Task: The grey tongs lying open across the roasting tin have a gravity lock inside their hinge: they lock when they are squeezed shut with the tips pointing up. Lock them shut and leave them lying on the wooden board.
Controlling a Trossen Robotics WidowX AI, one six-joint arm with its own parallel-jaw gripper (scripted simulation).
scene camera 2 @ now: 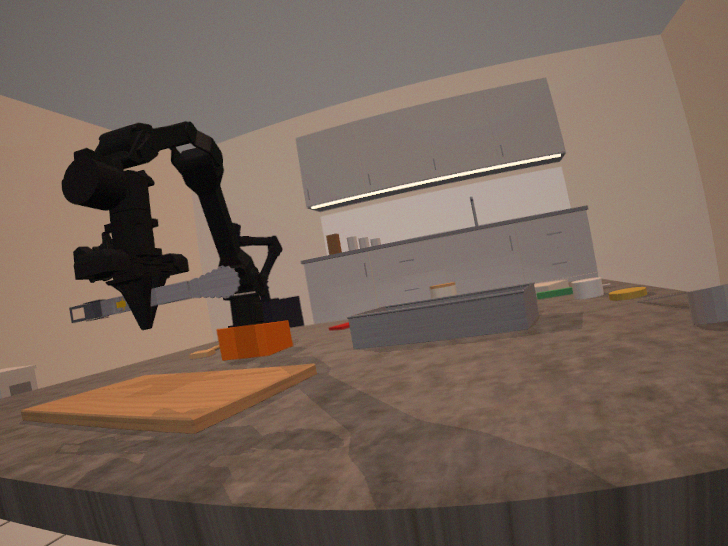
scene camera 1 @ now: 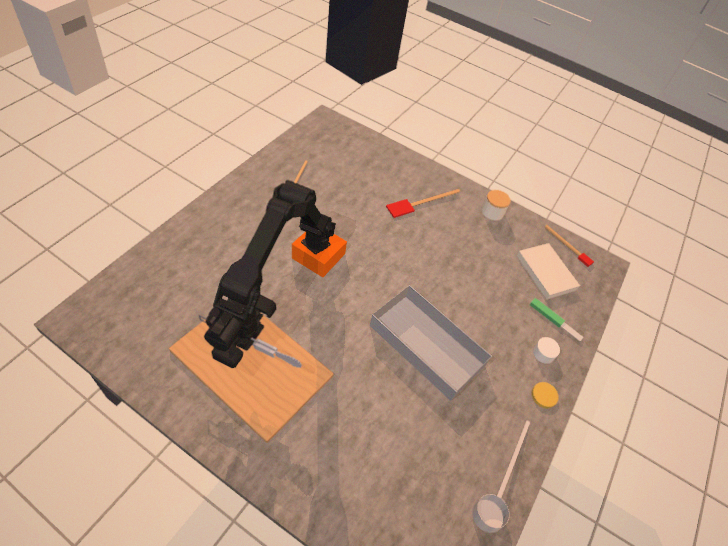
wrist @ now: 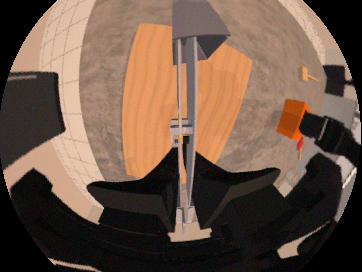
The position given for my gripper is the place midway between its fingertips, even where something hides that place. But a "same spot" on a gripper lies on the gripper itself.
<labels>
my gripper: scene camera 2; scene camera 1 247,346; wrist
same spot on wooden board: (scene camera 1: 266,393) = (scene camera 2: 190,395)
same spot on my gripper: (scene camera 2: 135,284) = (wrist: 173,210)
</labels>
